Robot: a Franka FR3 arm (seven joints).
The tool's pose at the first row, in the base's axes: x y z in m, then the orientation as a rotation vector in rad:
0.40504, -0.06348, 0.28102, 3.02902, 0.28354, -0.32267
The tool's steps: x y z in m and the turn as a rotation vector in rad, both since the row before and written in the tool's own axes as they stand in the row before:
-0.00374, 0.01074, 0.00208, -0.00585, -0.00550, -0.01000
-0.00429, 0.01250, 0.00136, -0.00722, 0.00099, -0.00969
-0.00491, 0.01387, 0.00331, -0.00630, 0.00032, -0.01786
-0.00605, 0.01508, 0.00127, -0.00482, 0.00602, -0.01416
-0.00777, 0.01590, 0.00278, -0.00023, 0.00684, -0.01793
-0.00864, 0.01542, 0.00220, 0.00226, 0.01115, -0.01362
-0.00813, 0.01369, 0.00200, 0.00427, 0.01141, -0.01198
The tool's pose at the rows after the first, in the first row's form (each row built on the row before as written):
0.40309, -0.07486, 0.28047, 3.02143, 0.29880, -0.33026
0.40124, -0.08801, 0.28092, 3.01409, 0.31412, -0.32773
0.39884, -0.10285, 0.27976, 3.00684, 0.34163, -0.32709
0.39632, -0.11891, 0.28096, 3.00261, 0.36386, -0.31801
0.39232, -0.13637, 0.28112, 3.00253, 0.39161, -0.30929
0.38779, -0.15358, 0.28190, 3.00626, 0.41316, -0.29445
0.38353, -0.16904, 0.28249, 3.01201, 0.43224, -0.27961

